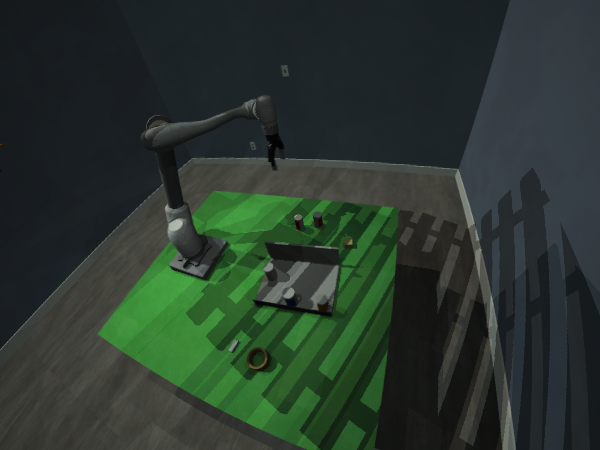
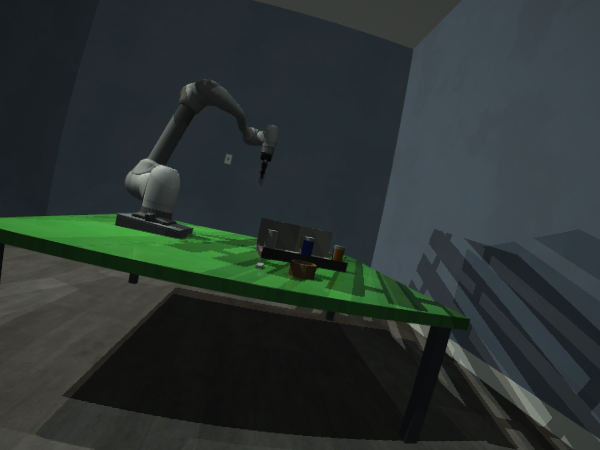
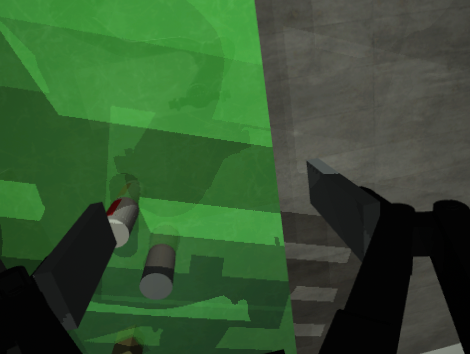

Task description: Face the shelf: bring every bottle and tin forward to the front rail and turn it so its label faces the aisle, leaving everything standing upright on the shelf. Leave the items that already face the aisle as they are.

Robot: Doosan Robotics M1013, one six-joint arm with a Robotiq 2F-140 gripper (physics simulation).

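Places are measured from the arm's base along level axes (x ahead, y left, z up), in centimetres.
Pixels of known places: gripper, between the fingertips: (image 1: 279, 164) (image 2: 260, 184) (image 3: 210, 202); arm's base, origin of its link: (image 1: 195, 253) (image 2: 154, 220).
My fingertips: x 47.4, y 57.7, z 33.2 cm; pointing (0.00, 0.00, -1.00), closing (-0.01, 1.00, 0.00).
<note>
For each thing: its middle in the pictures, then the offset to it from my fingertips. Level surfaces: height alone.
- plain grey tin, middle of its body: (image 2: 270, 239) (image 1: 270, 272) dz -30.8, dx +11.8, dy -59.6 cm
- blue-labelled tin, middle of its body: (image 2: 306, 248) (image 1: 290, 297) dz -30.3, dx +28.3, dy -71.5 cm
- orange bottle, middle of its body: (image 2: 337, 255) (image 1: 322, 303) dz -30.9, dx +44.5, dy -70.2 cm
- white-topped can with red, middle of its body: (image 3: 119, 220) (image 1: 299, 222) dz -33.0, dx +14.4, dy -18.0 cm
- grey-topped can, middle of its body: (image 3: 159, 269) (image 1: 317, 219) dz -32.8, dx +26.1, dy -13.6 cm
- green table, height of its surface: dz -37.8 cm
- small yellowish block, middle of its body: (image 1: 348, 243) dz -35.9, dx +48.8, dy -27.2 cm
- brown ring-shaped bowl, middle of its body: (image 2: 302, 269) (image 1: 258, 359) dz -35.3, dx +23.0, dy -102.6 cm
- small white block, middle of its body: (image 2: 259, 265) (image 1: 233, 346) dz -37.2, dx +7.5, dy -101.0 cm
My gripper (image 1: 278, 162) (image 2: 261, 182) (image 3: 210, 202) is open and empty, high above the table's back part. On the grey shelf (image 1: 302, 253) (image 2: 315, 236), a plain grey tin (image 1: 270, 271) (image 2: 272, 240) stands at the left, back from the front rail. A blue-labelled tin (image 1: 290, 298) (image 2: 307, 246) and an orange bottle (image 1: 323, 304) (image 2: 339, 254) stand upright near the rail. Behind the shelf, a white-topped can with red (image 1: 299, 222) (image 3: 124, 215) and a grey-topped can (image 1: 318, 220) (image 3: 159, 265) stand on the table. Exact label directions are hard to tell.
The green table (image 1: 150, 310) (image 2: 210, 262) (image 3: 200, 125) bears a small yellowish block (image 1: 348, 243) (image 3: 128, 346) behind the shelf's right side. In front of the shelf are a brown ring-shaped bowl (image 1: 258, 368) (image 2: 302, 270) and a small white block (image 1: 233, 345) (image 2: 260, 266).
</note>
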